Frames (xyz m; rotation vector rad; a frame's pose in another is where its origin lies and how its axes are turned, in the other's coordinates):
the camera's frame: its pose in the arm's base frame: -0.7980 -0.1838 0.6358 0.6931 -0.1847 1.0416
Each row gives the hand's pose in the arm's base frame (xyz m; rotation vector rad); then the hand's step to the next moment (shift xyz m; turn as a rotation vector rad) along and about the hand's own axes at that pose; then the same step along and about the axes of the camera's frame.
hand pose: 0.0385 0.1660 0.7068 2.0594 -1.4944 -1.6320
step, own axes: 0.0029 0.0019 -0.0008 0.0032 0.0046 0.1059
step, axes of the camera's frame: -0.0031 -0.0007 0.0016 -0.0325 0.0678 -0.0748
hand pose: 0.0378 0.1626 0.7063 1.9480 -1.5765 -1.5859
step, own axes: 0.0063 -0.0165 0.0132 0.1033 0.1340 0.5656
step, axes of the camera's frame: -0.0042 -0.0053 -0.0210 -0.2859 0.4005 -0.3262
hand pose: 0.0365 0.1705 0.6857 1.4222 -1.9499 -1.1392
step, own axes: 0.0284 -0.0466 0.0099 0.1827 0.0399 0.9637
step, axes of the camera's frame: -0.0382 -0.0360 -0.0177 -0.5286 0.5204 -0.6430
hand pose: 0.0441 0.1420 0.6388 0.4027 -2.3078 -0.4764
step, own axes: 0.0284 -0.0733 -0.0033 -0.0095 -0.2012 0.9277
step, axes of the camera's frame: -0.0658 -0.0251 0.0352 -0.6235 0.2270 -0.6789
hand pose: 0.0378 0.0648 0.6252 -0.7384 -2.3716 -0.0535
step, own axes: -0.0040 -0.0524 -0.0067 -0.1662 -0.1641 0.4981
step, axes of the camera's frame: -0.0406 0.0072 0.0333 -0.4300 -0.0180 -0.3426
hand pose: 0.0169 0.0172 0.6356 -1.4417 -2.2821 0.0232
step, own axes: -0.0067 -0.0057 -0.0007 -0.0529 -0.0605 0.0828
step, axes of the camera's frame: -0.0075 -0.0010 0.0045 -0.1087 0.0012 -0.0386
